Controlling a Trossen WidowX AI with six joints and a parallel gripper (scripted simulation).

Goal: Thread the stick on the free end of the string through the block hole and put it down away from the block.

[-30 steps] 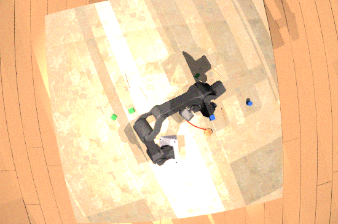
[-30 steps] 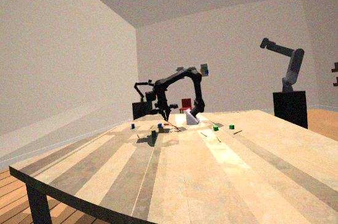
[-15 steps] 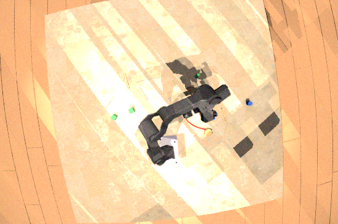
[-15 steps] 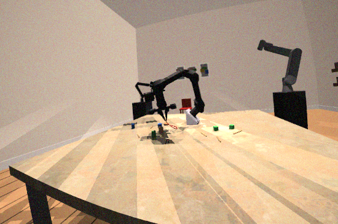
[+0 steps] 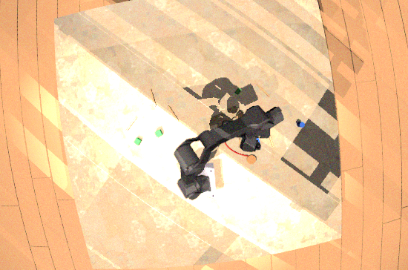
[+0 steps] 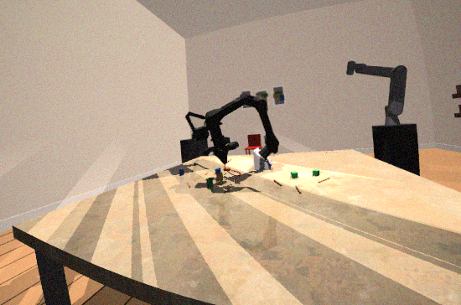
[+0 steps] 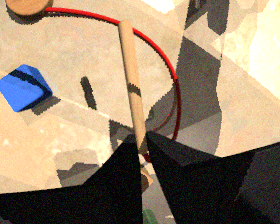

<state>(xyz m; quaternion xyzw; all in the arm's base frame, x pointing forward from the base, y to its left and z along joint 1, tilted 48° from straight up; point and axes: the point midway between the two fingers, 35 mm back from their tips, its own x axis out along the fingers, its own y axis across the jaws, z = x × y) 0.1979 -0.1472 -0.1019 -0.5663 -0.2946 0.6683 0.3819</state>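
Right now my gripper tip is 10 mm past the thin wooden stick. From my gripper tip the other things lie so: blue cube: 70 mm to the right, 60 mm behind, 50 mm below; round wooden button: 140 mm behind, 60 mm below, 40 mm to the right; wooden block: 50 mm below, 50 mm ahead, 20 mm to the right.
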